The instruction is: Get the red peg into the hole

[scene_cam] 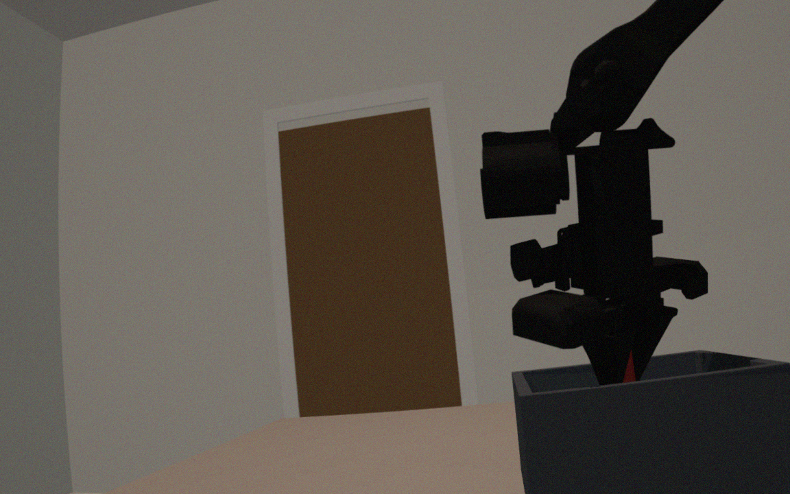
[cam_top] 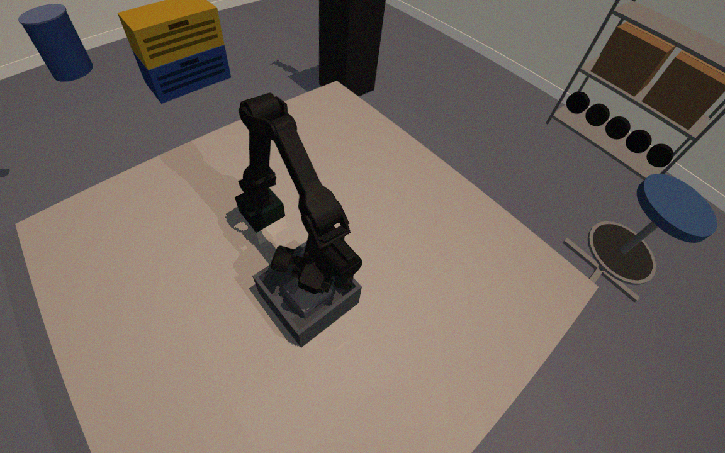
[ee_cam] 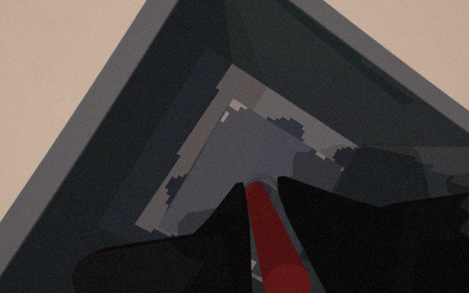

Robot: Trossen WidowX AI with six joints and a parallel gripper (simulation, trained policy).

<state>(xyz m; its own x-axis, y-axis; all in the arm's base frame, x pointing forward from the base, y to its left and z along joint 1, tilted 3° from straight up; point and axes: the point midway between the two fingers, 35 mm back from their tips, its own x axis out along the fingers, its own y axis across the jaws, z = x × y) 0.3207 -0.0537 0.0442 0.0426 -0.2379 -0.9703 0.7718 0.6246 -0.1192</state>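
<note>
Right now my gripper tip is 1 cm to the right of the red peg, 1 cm below it and 1 cm past it. From my gripper tip the other things lie so: grey plate: 3 cm below, 1 cm to the left, 1 cm behind; grey box: 5 cm below, 1 cm to the left, 1 cm behind.
</note>
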